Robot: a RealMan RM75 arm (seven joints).
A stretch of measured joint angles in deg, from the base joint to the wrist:
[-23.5, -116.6, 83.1, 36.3, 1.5, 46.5, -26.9]
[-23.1, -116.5, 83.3, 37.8, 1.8, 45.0, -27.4]
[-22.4, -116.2, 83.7, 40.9, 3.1, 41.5, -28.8]
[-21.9, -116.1, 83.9, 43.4, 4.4, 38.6, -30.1]
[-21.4, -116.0, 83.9, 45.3, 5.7, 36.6, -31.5]
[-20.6, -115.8, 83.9, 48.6, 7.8, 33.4, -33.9]
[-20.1, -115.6, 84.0, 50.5, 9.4, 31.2, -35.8]
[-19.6, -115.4, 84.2, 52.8, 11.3, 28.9, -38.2]
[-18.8, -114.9, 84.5, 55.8, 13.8, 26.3, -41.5]
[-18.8, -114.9, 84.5, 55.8, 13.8, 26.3, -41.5]
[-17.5, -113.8, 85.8, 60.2, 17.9, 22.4, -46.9]
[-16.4, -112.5, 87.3, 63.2, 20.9, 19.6, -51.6]
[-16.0, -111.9, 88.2, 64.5, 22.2, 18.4, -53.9]
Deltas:
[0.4, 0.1, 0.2, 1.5, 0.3, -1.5, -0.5]
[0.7, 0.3, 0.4, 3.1, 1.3, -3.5, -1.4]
[0.5, 0.1, 0.2, 2.5, 1.3, -2.9, -1.3]
[0.5, 0.1, 0.0, 1.9, 1.3, -2.0, -1.4]
[0.8, 0.2, 0.0, 3.3, 2.1, -3.2, -2.4]
[0.5, 0.2, 0.1, 1.9, 1.6, -2.2, -1.9]
[0.5, 0.2, 0.2, 2.3, 1.9, -2.3, -2.4]
[0.8, 0.5, 0.3, 3.0, 2.5, -2.6, -3.3]
[0.0, 0.0, 0.0, 0.0, 0.0, 0.0, 0.0]
[1.3, 1.1, 1.3, 4.4, 4.1, -3.9, -5.4]
[1.1, 1.3, 1.5, 3.0, 3.0, -2.8, -4.7]
[0.4, 0.6, 0.9, 1.3, 1.3, -1.2, -2.3]

